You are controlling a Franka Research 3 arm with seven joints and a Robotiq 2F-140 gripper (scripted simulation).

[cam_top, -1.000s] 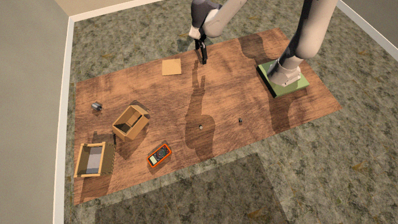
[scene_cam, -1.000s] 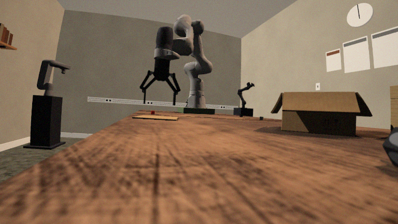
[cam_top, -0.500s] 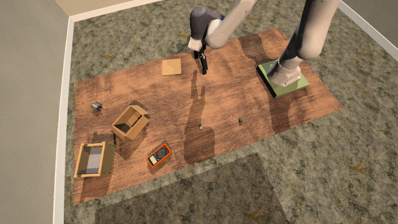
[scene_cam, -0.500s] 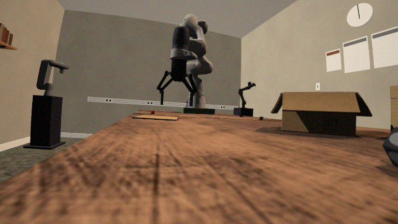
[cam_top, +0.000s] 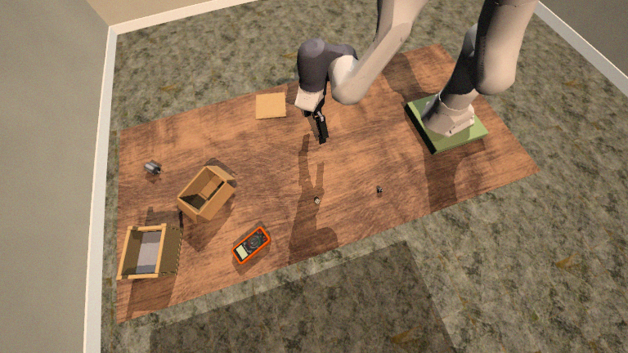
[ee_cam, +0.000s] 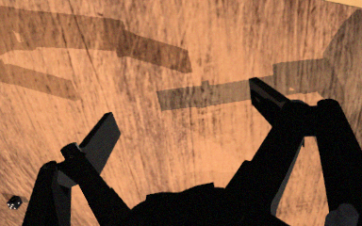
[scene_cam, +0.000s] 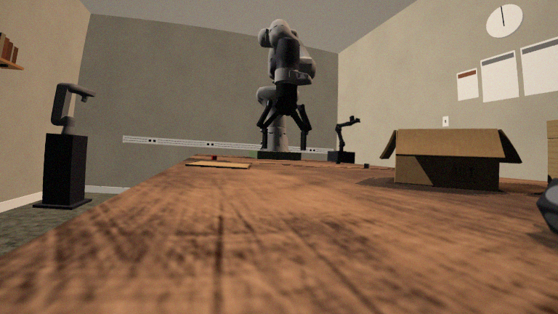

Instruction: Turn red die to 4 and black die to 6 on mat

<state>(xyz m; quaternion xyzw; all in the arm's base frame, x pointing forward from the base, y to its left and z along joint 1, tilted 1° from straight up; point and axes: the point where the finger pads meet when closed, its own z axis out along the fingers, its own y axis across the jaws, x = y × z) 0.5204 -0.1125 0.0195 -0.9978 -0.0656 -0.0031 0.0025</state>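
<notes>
The white die lies 29 cm to the left of my hand, 8 cm ahead of it and 5 cm below it. Also, from my hand: tan mat 22 cm to the right, 15 cm ahead, 6 cm below; then red die 23 cm to the right, 10 cm behind, 5 cm below; then black die 32 cm to the left, 17 cm behind, 5 cm below.
</notes>
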